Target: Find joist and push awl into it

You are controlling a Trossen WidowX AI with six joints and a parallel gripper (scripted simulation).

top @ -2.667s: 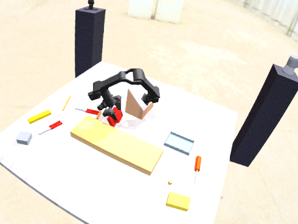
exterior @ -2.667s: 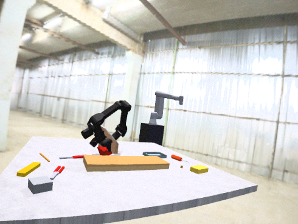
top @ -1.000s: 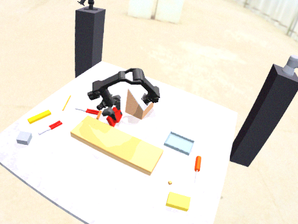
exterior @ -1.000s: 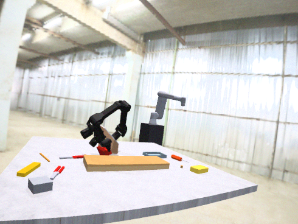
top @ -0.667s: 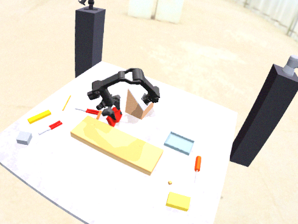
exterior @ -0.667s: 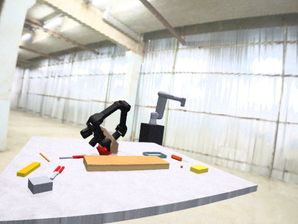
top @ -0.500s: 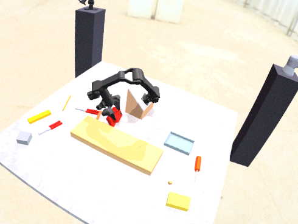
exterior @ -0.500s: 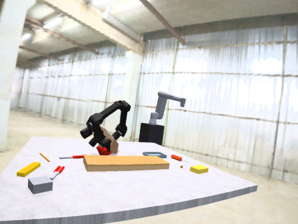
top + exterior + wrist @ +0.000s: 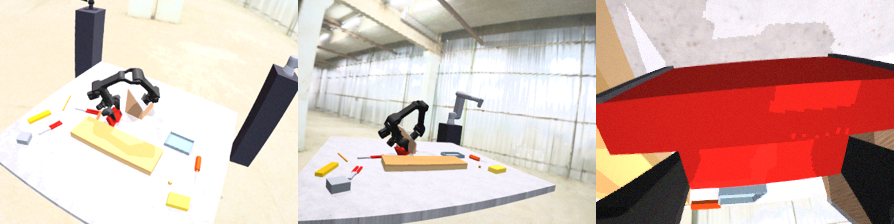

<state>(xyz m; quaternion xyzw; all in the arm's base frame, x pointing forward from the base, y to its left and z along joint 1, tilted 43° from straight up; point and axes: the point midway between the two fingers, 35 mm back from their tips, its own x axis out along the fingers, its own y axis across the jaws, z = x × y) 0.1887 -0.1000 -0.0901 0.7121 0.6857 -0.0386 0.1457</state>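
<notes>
My gripper tip is now 1 cm past the red stud finder. The rest, counted from my gripper tip: pencil: 40 cm to the right, 5 cm below, 1 cm behind; then tray: 42 cm to the left, 4 cm below; then awl: 14 cm to the right, 5 cm below, 3 cm behind.
</notes>
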